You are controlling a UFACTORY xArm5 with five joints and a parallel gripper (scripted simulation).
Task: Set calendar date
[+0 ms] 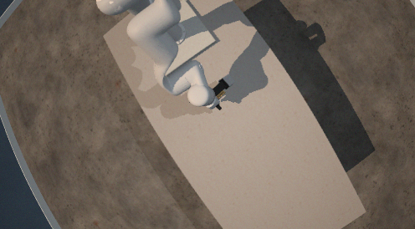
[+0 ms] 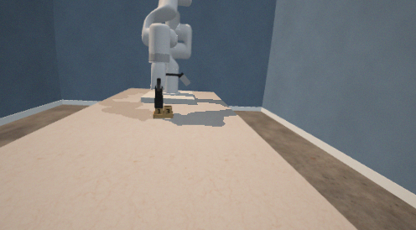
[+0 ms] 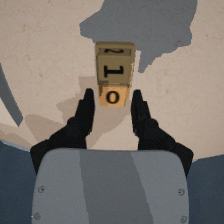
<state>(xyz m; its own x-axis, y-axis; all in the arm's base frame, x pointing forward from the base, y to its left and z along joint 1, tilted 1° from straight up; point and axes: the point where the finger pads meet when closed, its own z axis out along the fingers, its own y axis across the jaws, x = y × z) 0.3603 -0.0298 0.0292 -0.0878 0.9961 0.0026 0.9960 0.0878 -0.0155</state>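
The wooden calendar tray is 20 mm to the left of my hand and 50 mm below it.
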